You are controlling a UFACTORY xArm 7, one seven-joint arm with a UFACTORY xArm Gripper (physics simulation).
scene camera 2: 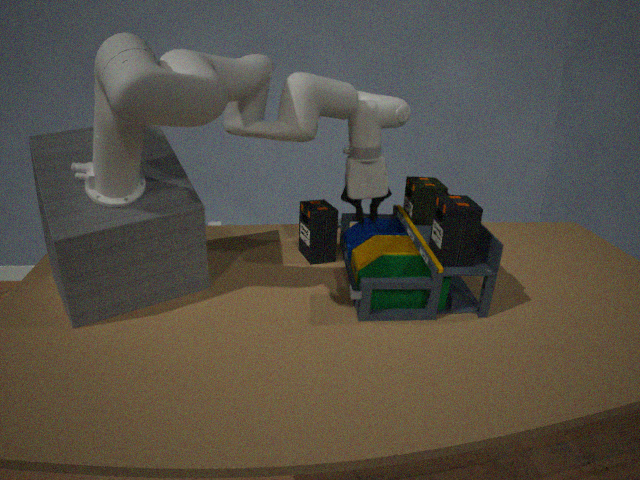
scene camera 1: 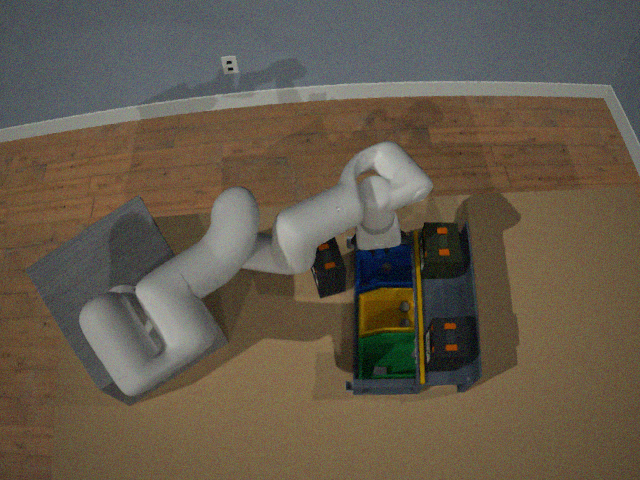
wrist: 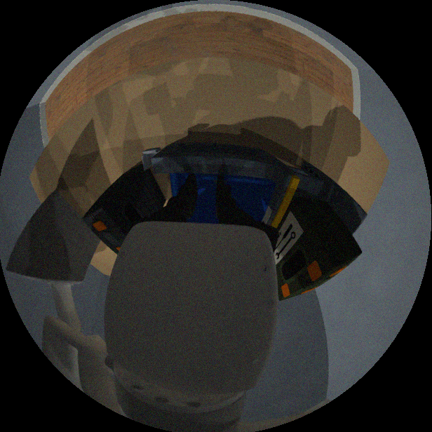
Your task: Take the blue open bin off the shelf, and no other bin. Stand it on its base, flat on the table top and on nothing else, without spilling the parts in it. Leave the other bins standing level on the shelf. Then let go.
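Seen in the pictures: gripper, fingertip midpoint: (scene camera 2: 366,221) (scene camera 1: 379,249); arm's base, origin of the base link: (scene camera 2: 115,185).
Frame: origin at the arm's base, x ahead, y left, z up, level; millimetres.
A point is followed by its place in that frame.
The blue bin (scene camera 1: 372,273) @(x 569, y 42, z -226 mm) (scene camera 2: 374,225) @(x 615, y 69, z -172 mm) (wrist: 202,212) stands in the far end slot of the grey shelf (scene camera 1: 385,386) @(x 497, y -260, z -151 mm) (scene camera 2: 398,283) @(x 496, y -262, z -153 mm) (wrist: 215,164). A small dim part shows inside it in scene camera 1. The yellow bin (scene camera 1: 379,310) @(x 554, y -58, z -226 mm) (scene camera 2: 382,243) @(x 581, y -40, z -173 mm) with grey parts and the green bin (scene camera 1: 385,348) @(x 538, y -156, z -226 mm) (scene camera 2: 398,298) @(x 516, y -238, z -201 mm) stand beside it in a row, level. My gripper (scene camera 2: 366,218) @(x 591, y 68, z -157 mm) (wrist: 206,184) points down over the blue bin, its fingers partly apart with a narrow gap. Blue shows between them, and I see no wall pinched. How deep the tips reach is hidden.
A dark case (scene camera 1: 330,276) @(x 453, y 18, z -119 mm) (scene camera 2: 317,235) @(x 441, y 18, z -161 mm) stands on the table left of the blue bin. A yellow bar (scene camera 1: 419,310) @(x 622, y -121, z -122 mm) (scene camera 2: 419,240) @(x 609, y -148, z -125 mm) (wrist: 286,202) runs behind the bins. A green-black case (scene camera 1: 439,266) @(x 686, y -55, z -64 mm) (scene camera 2: 419,201) @(x 666, y -48, z -73 mm) and a black case (scene camera 1: 457,356) @(x 634, y -273, z -14 mm) (scene camera 2: 457,235) @(x 613, y -267, z -68 mm) stand behind the bar.
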